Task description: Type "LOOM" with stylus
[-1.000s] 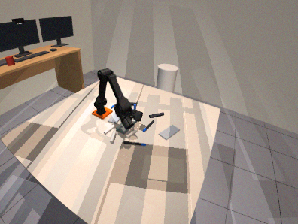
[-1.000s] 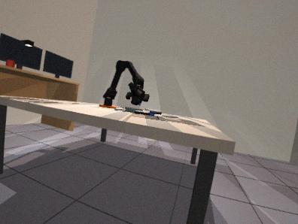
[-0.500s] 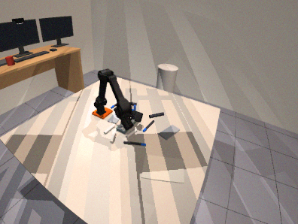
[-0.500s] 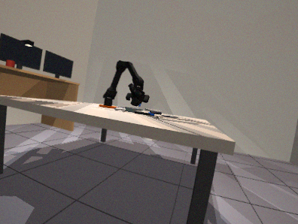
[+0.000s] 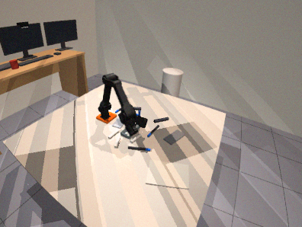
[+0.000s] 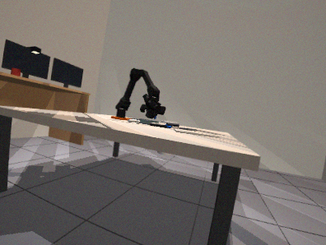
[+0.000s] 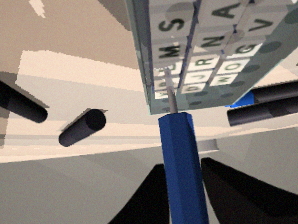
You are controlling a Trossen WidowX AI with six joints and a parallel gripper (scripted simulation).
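Right now my gripper tip is 1 cm above the blue stylus. The rest, counted from my gripper tip: grey slab (26 cm ahead, 7 cm below, 6 cm to the left); then paper sheet (38 cm ahead, 23 cm to the right, 7 cm below).
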